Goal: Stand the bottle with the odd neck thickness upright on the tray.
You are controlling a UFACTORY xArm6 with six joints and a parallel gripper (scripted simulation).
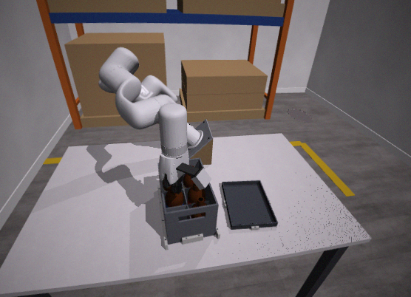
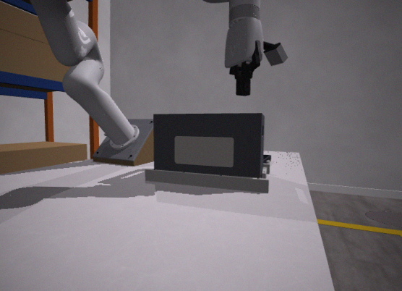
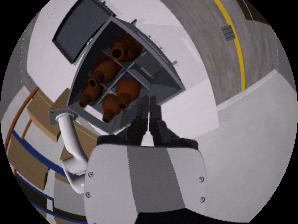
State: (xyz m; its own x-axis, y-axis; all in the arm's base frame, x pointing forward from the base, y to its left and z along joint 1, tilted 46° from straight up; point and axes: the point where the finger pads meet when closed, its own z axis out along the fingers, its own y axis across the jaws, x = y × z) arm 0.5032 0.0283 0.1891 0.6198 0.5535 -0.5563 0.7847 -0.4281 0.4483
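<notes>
The dark grey crate is 160 mm below my hand, 90 mm behind it and 30 mm to the left of it. From my hand the other things lie so: glass bottle (190 mm behind, 150 mm below, 70 mm to the left); dark tray (310 mm to the left, 230 mm below, 100 mm behind).
</notes>
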